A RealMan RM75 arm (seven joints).
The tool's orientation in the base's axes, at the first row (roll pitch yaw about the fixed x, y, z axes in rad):
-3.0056, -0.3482, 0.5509
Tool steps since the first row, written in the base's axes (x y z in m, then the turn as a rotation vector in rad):
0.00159, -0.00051, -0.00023, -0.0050, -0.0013, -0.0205
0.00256, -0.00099, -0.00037, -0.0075, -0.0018, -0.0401
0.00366, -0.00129, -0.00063, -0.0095, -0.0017, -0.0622
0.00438, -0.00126, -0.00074, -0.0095, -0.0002, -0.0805
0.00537, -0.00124, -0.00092, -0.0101, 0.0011, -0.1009
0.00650, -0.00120, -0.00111, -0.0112, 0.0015, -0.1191
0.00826, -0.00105, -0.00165, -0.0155, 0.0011, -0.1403
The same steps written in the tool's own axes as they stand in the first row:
0.00094, 0.00133, 0.00041, -0.0116, 0.0009, 0.0176
0.00144, 0.00229, 0.00061, -0.0206, 0.0024, 0.0352
0.00208, 0.00318, 0.00100, -0.0297, 0.0040, 0.0554
0.00264, 0.00357, 0.00127, -0.0352, 0.0051, 0.0728
0.00338, 0.00413, 0.00166, -0.0420, 0.0063, 0.0921
0.00424, 0.00475, 0.00209, -0.0489, 0.0077, 0.1089
0.00554, 0.00568, 0.00302, -0.0597, 0.0083, 0.1276

